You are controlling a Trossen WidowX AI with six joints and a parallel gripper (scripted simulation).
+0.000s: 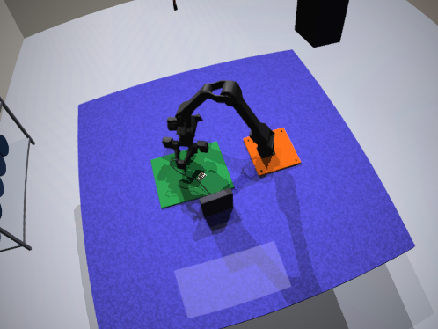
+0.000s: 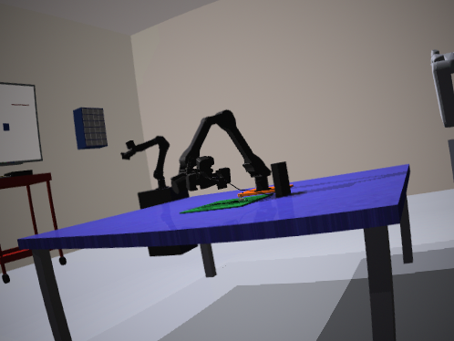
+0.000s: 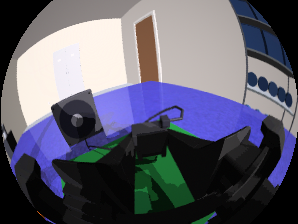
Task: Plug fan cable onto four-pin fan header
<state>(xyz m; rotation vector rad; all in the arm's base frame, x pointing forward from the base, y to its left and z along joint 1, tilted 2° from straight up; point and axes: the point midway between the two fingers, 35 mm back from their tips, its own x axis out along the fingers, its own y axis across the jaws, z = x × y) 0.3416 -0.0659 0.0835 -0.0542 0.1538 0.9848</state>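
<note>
The green board is 100 mm below my gripper tip and 30 mm behind it. From my gripper tip the other things lie so: black fan (190 mm to the left, 70 mm behind, 30 mm below); plug (10 mm below); four-pin header (90 mm below, 70 mm behind, 40 mm to the left).
</note>
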